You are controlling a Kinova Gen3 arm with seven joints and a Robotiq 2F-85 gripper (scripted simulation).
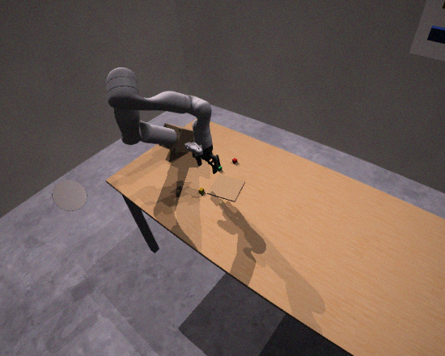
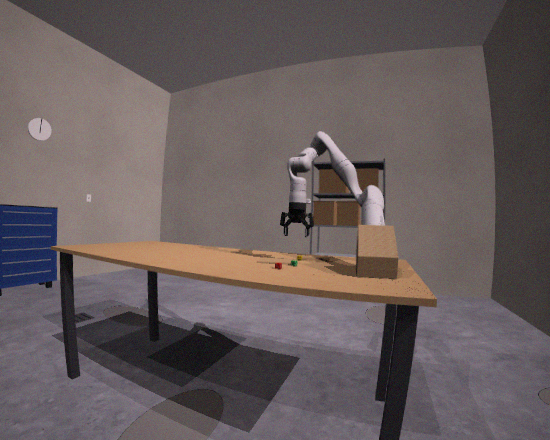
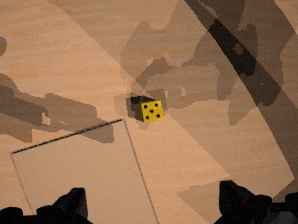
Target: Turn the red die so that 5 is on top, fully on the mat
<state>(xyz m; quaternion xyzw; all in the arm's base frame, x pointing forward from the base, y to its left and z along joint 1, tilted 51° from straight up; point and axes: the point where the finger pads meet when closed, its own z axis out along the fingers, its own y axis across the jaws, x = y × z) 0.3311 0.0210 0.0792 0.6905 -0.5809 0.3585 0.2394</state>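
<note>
Now: hand 12 cm to the right of the green die, 11 cm above it and 4 cm past it. Also, from my hand: tan mat 11 cm below, 7 cm ahead, 4 cm to the left; then yellow die 11 cm below, 6 cm to the right; then red die 21 cm to the left, 11 cm below, 2 cm behind.
</note>
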